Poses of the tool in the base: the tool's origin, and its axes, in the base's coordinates. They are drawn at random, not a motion.
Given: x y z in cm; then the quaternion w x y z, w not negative.
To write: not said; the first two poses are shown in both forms.
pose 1, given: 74.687, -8.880, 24.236, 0.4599, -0.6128, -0.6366, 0.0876
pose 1, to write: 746.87, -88.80, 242.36, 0.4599, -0.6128, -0.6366, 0.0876
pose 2, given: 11.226, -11.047, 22.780, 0.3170, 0.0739, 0.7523, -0.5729
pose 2, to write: 112.26, -110.47, 227.80, 0.3170, 0.0739, 0.7523, -0.5729
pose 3, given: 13.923, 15.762, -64.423, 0.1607, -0.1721, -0.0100, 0.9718
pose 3, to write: 139.23, 157.62, -644.23, 0.1607, -0.1721, -0.0100, 0.9718
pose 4, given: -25.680, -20.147, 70.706, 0.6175, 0.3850, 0.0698, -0.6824
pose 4, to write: -256.80, -201.47, 707.06, 0.6175, 0.3850, 0.0698, -0.6824
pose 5, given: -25.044, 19.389, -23.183, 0.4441, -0.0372, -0.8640, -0.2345
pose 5, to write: -250.44, 193.89, -231.83, 0.4441, -0.0372, -0.8640, -0.2345
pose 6, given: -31.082, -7.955, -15.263, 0.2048, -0.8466, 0.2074, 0.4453
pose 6, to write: -310.82, -79.55, -152.63, 0.2048, -0.8466, 0.2074, 0.4453
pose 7, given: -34.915, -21.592, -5.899, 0.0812, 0.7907, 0.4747, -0.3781
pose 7, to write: -349.15, -215.92, -58.99, 0.0812, 0.7907, 0.4747, -0.3781
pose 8, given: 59.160, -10.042, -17.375, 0.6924, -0.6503, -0.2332, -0.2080
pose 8, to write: 591.60, -100.42, -173.75, 0.6924, -0.6503, -0.2332, -0.2080
